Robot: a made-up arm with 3 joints. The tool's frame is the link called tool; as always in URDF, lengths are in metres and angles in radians. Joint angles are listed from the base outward.
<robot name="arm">
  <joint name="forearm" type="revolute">
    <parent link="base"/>
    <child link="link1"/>
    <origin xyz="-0.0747 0.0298 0.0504" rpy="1.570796 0 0"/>
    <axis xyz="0 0 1"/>
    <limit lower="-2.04" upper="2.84"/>
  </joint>
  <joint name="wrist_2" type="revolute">
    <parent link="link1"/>
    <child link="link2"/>
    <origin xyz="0 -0.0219 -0.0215" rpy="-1.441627 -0.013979 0.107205"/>
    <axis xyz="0 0 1"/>
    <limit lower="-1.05" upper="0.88"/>
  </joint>
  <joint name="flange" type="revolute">
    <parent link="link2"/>
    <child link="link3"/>
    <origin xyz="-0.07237 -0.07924 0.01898" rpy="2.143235 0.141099 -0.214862"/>
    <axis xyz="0 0 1"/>
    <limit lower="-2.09" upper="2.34"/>
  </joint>
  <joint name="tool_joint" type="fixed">
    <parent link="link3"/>
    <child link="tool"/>
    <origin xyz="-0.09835 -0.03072 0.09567" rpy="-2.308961 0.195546 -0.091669"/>
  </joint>
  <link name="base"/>
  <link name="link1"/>
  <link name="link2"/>
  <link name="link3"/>
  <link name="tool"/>
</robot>
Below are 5 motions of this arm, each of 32 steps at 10 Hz.
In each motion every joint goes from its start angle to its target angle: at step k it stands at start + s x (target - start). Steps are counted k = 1, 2, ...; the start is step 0. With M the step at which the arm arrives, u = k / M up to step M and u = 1 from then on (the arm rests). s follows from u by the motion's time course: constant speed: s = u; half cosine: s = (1 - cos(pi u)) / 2; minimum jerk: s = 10 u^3 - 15 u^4 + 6 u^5.
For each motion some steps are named. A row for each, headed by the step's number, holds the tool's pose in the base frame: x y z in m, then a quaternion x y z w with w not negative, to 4 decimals.
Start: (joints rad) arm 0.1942 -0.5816 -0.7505
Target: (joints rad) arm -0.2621 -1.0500 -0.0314
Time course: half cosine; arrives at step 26
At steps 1, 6, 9, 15, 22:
1: -0.3085 0.0209 -0.0306 0.1827 0.1684 -0.0098 0.9686
6: -0.3124 0.0420 -0.0213 0.1790 0.1691 -0.0730 0.9665
9: -0.3139 0.0658 -0.0102 0.1678 0.1708 -0.1465 0.9598
15: -0.3049 0.1199 0.0150 0.1089 0.1778 -0.3223 0.9234
22: -0.2848 0.1600 0.0311 0.0184 0.1844 -0.4659 0.8652

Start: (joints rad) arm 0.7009 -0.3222 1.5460
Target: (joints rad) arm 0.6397 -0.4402 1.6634
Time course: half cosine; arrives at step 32
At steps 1, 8, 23, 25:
1: -0.0375 -0.0112 -0.1275 -0.0013 -0.6501 -0.6119 0.4505
8: -0.0393 -0.0106 -0.1277 -0.0067 -0.6456 -0.6220 0.4431
23: -0.0479 -0.0085 -0.1282 -0.0343 -0.6241 -0.6662 0.4069
25: -0.0488 -0.0083 -0.1283 -0.0374 -0.6218 -0.6705 0.4030

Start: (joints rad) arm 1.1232 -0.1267 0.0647
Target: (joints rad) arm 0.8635 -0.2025 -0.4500
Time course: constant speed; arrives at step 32
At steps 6, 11, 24, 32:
6: -0.0858 -0.0315 -0.1732 0.0401 -0.4933 -0.0446 0.8678
11: -0.1025 -0.0336 -0.1730 0.0383 -0.4503 -0.0219 0.8918
24: -0.1442 -0.0402 -0.1657 0.0394 -0.3333 0.0385 0.9412
32: -0.1679 -0.0450 -0.1569 0.0440 -0.2585 0.0760 0.9620

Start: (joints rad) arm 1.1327 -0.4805 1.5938
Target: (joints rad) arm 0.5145 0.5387 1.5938
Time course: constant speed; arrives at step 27
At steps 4, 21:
4: 0.0208 -0.0137 -0.1020 0.1013 -0.7162 -0.6162 0.3116
21: 0.0088 -0.0557 -0.0840 0.0563 -0.7668 -0.3539 0.5326

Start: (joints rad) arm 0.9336 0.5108 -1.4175
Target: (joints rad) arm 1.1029 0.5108 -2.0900
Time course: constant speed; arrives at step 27
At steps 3, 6, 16, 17, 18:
3: -0.0860 -0.1941 0.0291 -0.3047 0.1588 0.5261 0.7779
6: -0.0831 -0.1935 0.0362 -0.3142 0.1839 0.5326 0.7640
16: -0.0726 -0.1889 0.0589 -0.3436 0.2677 0.5479 0.7142
17: -0.0714 -0.1882 0.0611 -0.3463 0.2761 0.5488 0.7089
18: -0.0703 -0.1875 0.0633 -0.3490 0.2844 0.5497 0.7036

